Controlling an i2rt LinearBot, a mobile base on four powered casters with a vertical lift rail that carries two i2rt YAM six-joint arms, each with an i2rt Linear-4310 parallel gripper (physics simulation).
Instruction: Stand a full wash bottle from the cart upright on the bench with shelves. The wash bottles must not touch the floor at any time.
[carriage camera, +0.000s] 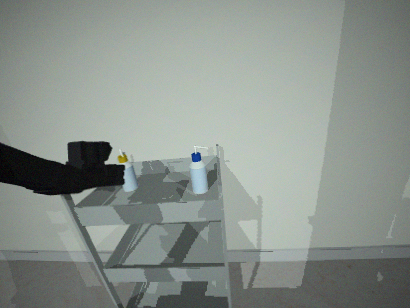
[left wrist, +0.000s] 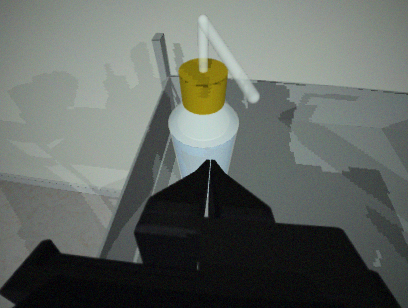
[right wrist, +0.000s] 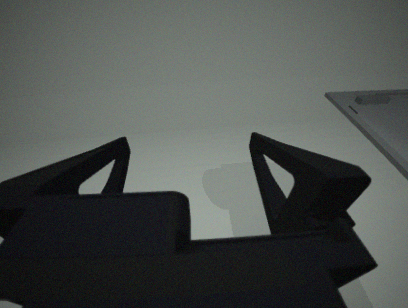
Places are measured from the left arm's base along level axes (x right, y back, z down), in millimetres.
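Pixels of known places: left gripper, fingertip midpoint: (carriage camera: 123, 173) (left wrist: 210, 166); right gripper, fingertip midpoint: (right wrist: 190, 141).
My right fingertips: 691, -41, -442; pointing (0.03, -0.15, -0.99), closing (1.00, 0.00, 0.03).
For each thing: its top centre in the pictures, then the offset to it from my right fingertips, as dx, dy, dz. Level surfaces: height alone.
- wash bottle with a yellow cap, top centre: (left wrist: 213, 20) (carriage camera: 120, 149) -708, -482, +200
- wash bottle with a blue cap, top centre: (carriage camera: 197, 145) -409, -448, +200
- brownish floor at its surface level: dz +1037
A wash bottle with a yellow cap (carriage camera: 130, 179) (left wrist: 202, 135) stands upright on the top shelf of the grey cart (carriage camera: 150, 212) (left wrist: 260, 200), at the cart's left end in the carriage view. A wash bottle with a blue cap (carriage camera: 199, 179) stands upright on the same shelf, further right. My left gripper (carriage camera: 123, 175) (left wrist: 210, 166) is shut, with nothing between its fingers; in the left wrist view its tips overlap the lower part of the yellow-capped bottle, which they hide. My right gripper (right wrist: 190, 141) is open and empty. The bench with shelves cannot be made out for certain.
The cart has raised rims, corner posts and lower shelves. A pale wall (carriage camera: 250, 75) stands behind it, above a brownish floor (carriage camera: 350, 285). In the right wrist view a grey flat panel with a raised edge (right wrist: 382, 125) shows at the right.
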